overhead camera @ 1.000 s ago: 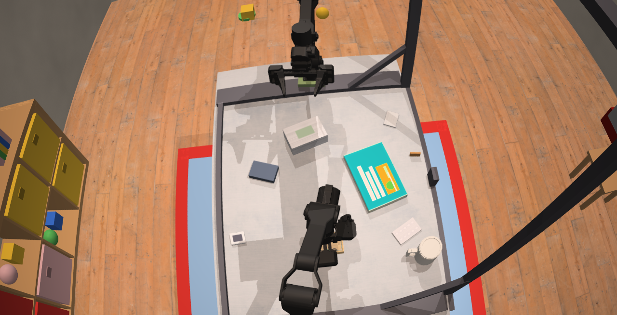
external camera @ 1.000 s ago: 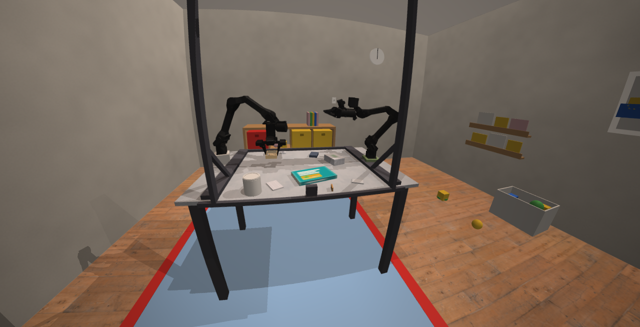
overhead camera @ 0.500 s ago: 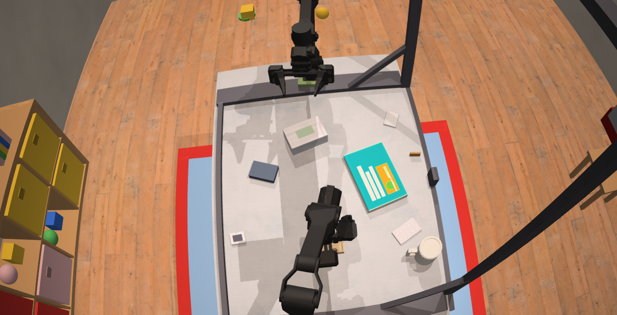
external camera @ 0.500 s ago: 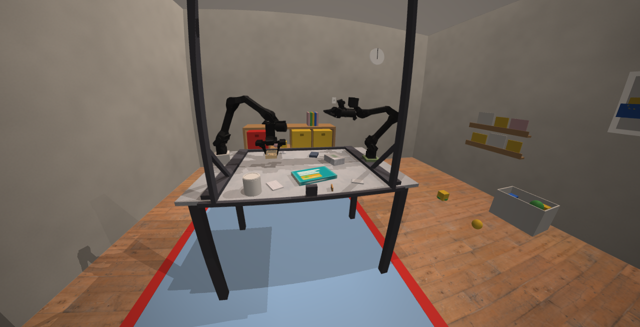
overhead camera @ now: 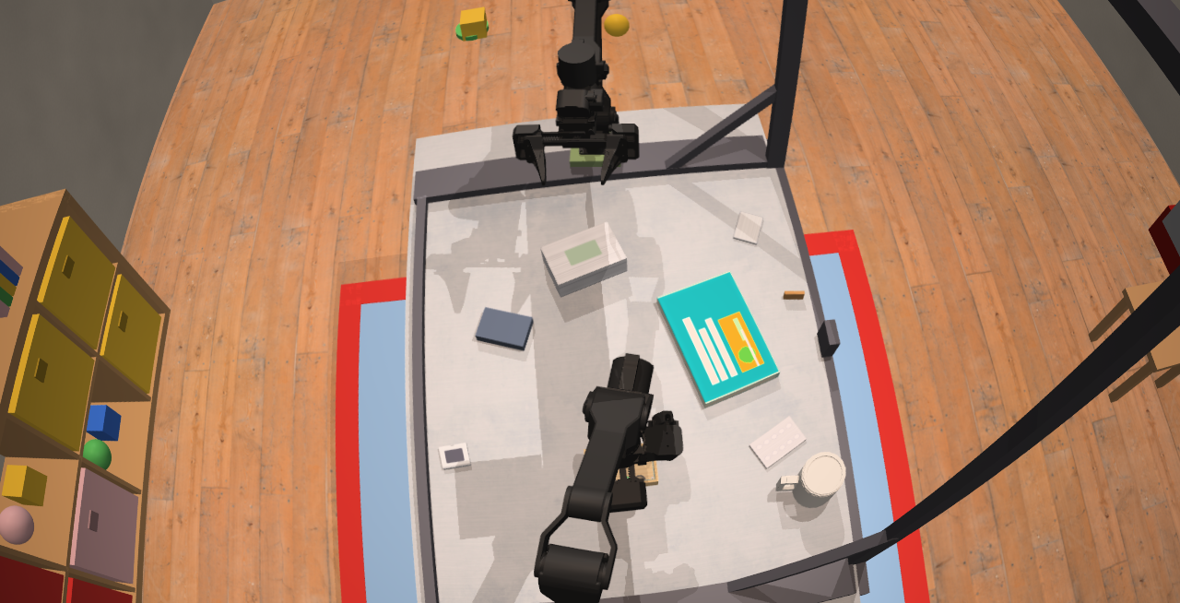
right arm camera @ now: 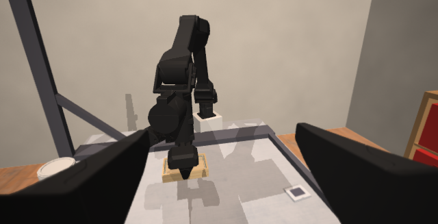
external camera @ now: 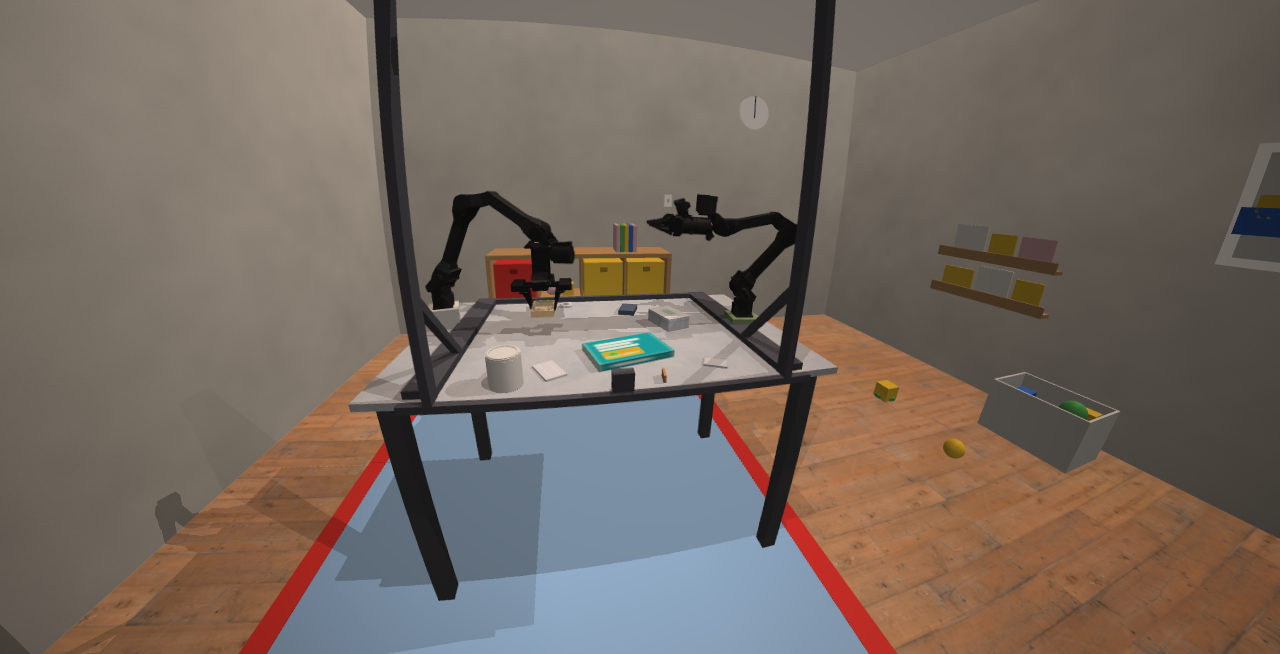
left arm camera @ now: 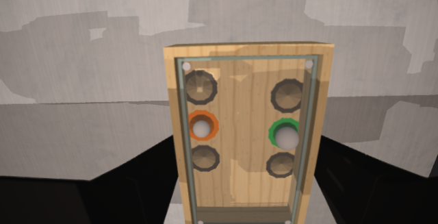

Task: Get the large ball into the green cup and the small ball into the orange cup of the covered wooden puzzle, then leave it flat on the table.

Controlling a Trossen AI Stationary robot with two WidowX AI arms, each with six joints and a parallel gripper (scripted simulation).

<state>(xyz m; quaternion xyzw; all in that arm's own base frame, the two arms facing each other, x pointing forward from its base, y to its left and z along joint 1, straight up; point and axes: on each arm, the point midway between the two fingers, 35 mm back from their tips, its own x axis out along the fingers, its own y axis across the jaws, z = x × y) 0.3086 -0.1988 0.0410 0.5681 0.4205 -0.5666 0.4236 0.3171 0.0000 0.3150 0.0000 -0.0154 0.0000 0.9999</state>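
Right now the covered wooden puzzle is 30 mm below my left hand. Also, from my left hand: dark blue pad: 280 mm to the right, 210 mm ahead, 100 mm below; small framed tile: 290 mm ahead, 110 mm below, 30 mm to the right.
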